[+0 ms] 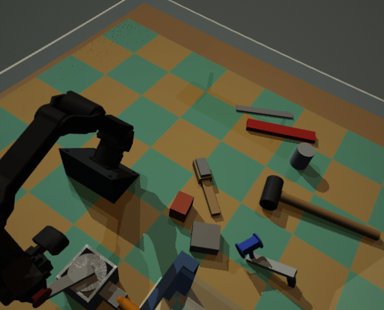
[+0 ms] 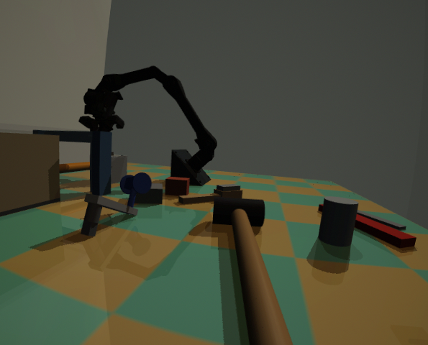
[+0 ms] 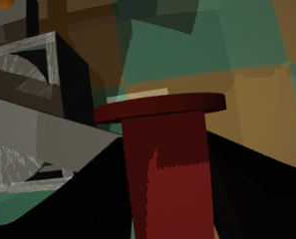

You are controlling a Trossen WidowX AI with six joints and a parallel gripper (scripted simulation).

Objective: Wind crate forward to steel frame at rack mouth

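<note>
Right now the red-knobbed winch handle is 40 mm to the left of my gripper tip and 30 mm below it. The rest, counted from my gripper tip: red cylindrical grip 10 mm behind; grey block 180 mm ahead, 340 mm to the left, 120 mm below; boxy winch 10 mm ahead, 80 mm to the left, 100 mm below.
</note>
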